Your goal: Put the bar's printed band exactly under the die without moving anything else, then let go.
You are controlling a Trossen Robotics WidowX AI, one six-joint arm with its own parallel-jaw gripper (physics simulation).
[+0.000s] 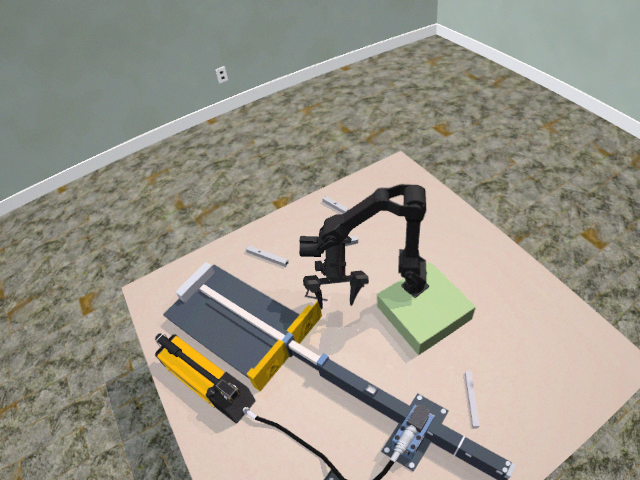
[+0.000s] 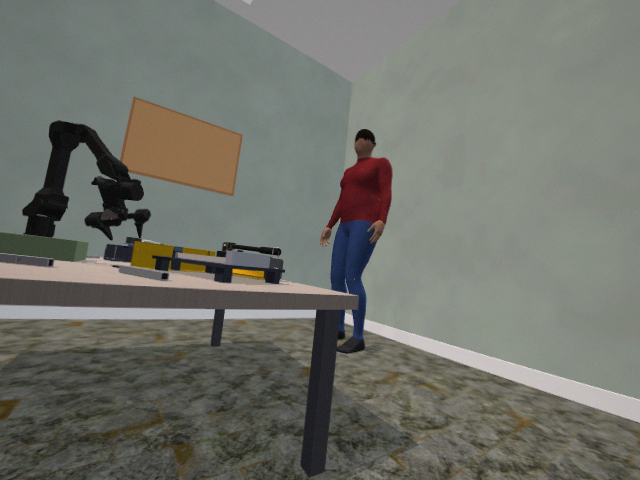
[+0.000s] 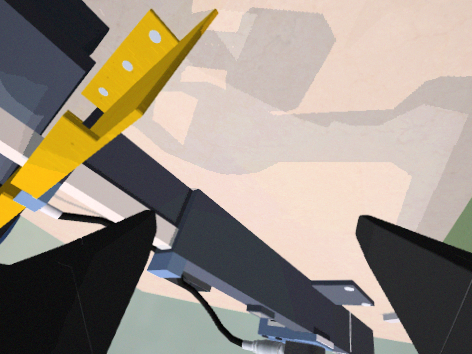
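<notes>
A long pale bar lies over the dark tray, passes through the yellow fence and enters the dark rail. A blue fixture with a black ridged block and a white plug sits across the rail; I cannot make out the die. A thin white line crosses the rail beyond the fixture. I cannot make out a printed band on the pale bar. My gripper is open and empty, above the table beside the fence and rail.
A pale grey block stands at the tray's far end. A yellow and black device with a black cable lies beside the tray. Several short pale bars, one near the tray, lie around. My arm stands on a green block.
</notes>
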